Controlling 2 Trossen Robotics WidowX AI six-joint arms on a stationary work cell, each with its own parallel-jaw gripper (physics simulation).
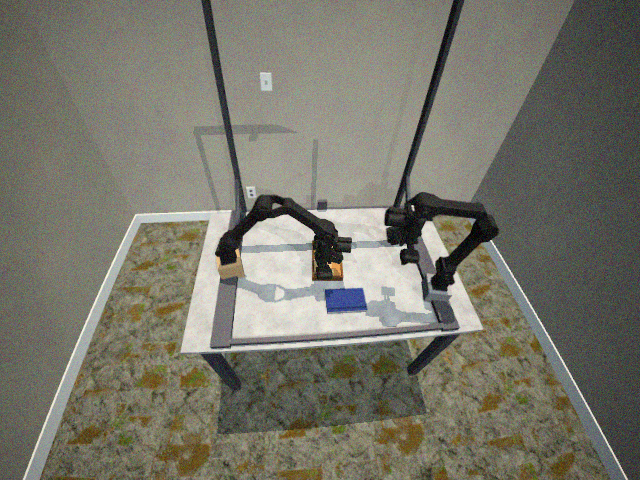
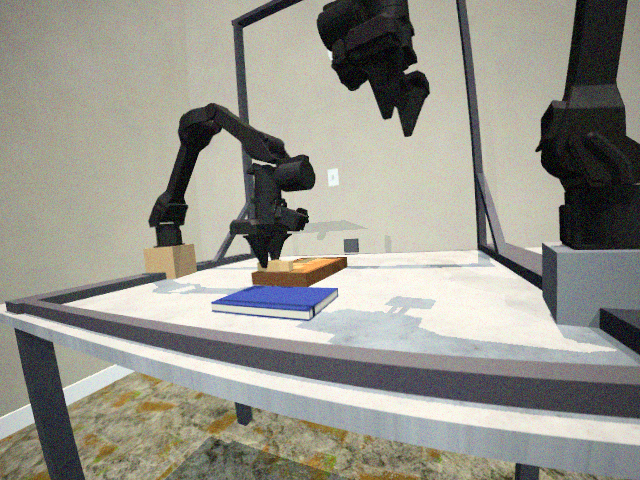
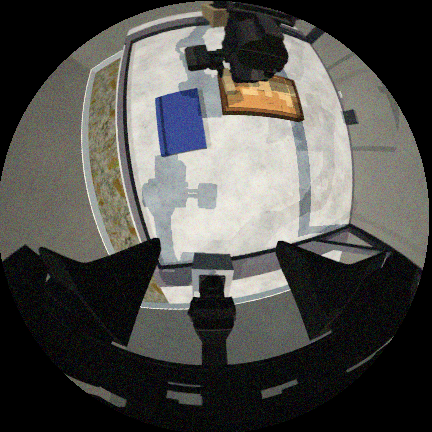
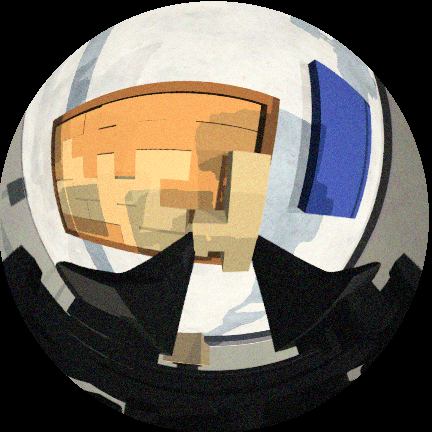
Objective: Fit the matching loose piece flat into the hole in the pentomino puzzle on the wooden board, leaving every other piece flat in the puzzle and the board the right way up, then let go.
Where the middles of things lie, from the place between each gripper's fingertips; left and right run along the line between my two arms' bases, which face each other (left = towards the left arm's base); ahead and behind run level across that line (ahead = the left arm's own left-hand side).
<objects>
Right now my right hand is 90 mm past the wooden board (image 2: 306, 279), 20 mm to the right of it and 20 mm above it. The rest, counted from my right hand: blue book (image 1: 348, 300) 120 mm to the left, 110 mm ahead, 30 mm below.
Now: left hand 24 cm above the blue book, 18 cm to the left of it and 8 cm short of it. From my left hand the other things lie so: wooden board: 28 cm to the right, 23 cm below, 12 cm behind.
</objects>
